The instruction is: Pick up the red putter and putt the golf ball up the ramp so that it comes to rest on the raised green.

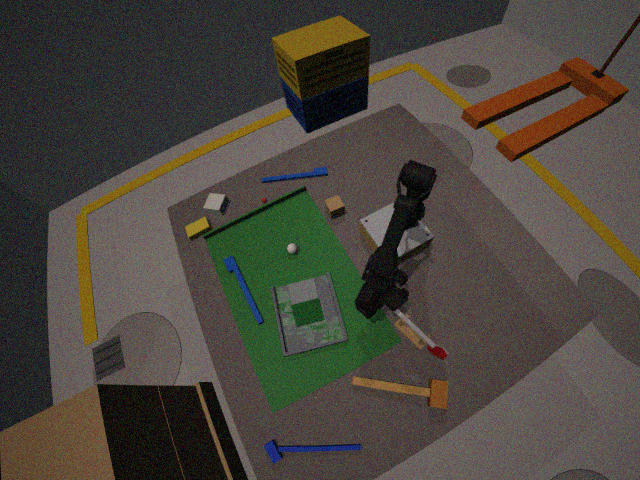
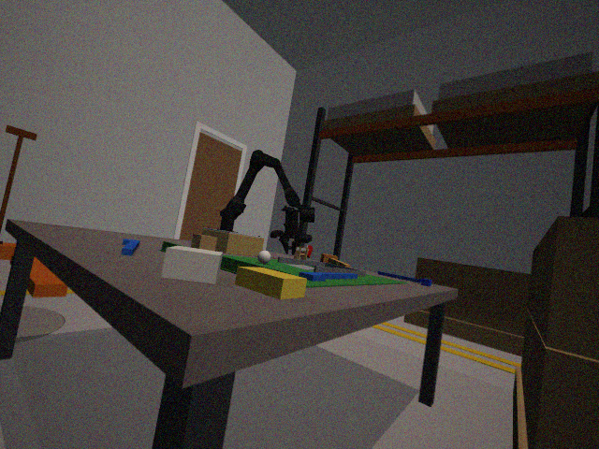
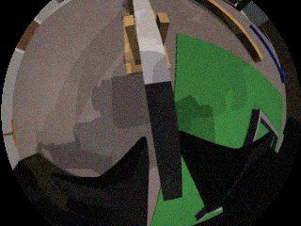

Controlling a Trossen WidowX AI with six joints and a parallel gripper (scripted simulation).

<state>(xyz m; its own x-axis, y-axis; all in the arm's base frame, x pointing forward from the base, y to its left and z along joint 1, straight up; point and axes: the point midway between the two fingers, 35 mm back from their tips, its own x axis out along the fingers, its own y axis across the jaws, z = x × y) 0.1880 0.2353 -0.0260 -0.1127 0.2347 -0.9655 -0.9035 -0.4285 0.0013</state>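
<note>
The tan block lies 40 mm ahead of my gripper tip and 430 mm to the right of it. The rest, counted from my gripper tip: red putter (50 mm behind, 100 mm to the left, 30 mm above); then white golf ball (250 mm ahead, 310 mm to the right); then green mat (290 mm ahead, 180 mm to the right, 30 mm below).
</note>
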